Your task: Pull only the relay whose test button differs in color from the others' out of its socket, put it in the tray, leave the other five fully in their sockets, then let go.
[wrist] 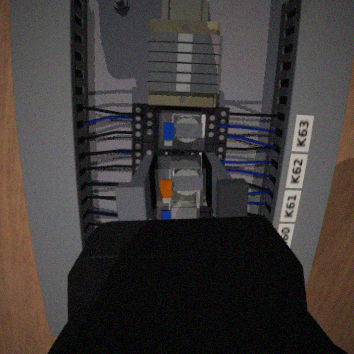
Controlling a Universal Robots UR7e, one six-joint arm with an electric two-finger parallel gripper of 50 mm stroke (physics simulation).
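Places are measured from the arm's base along level axes (x left, y ahead, z down), in millimetres.
Where they show: gripper, fingertip midpoint: (179,170).
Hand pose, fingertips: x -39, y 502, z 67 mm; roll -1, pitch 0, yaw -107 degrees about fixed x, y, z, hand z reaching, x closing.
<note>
After its pixels a point has its place.
The relay with the orange test button (166,188) @[x -35, y 509, z 38 mm] has a clear housing and sits between the two grey fingers in the lower middle of the wrist view. My gripper (179,170) @[x -39, y 502, z 67 mm] is shut on its sides. This relay looks raised above the neighbouring relays; its underside and pins are hidden. A relay with a blue test button (169,131) @[x -61, y 514, z 62 mm] sits in the black socket row just above it in the view. Part of another relay with a blue button (166,215) @[x -9, y 503, z 62 mm] shows below, beside the dark gripper body. The other relays and the tray do not show.
Wires run from both sides of the sockets to slotted ducts (77,65) @[x -85, y 590, z 106 mm] (288,65) @[x -126, y 442, z 107 mm]. A grey terminal block (200,62) @[x -106, y 506, z 85 mm] with tan ends stands beyond the sockets. Labels K63 (302,134) @[x -81, y 423, z 88 mm], K62 (296,171) @[x -55, y 417, z 88 mm] and K61 (290,206) @[x -27, y 411, z 88 mm] are on the right edge.
</note>
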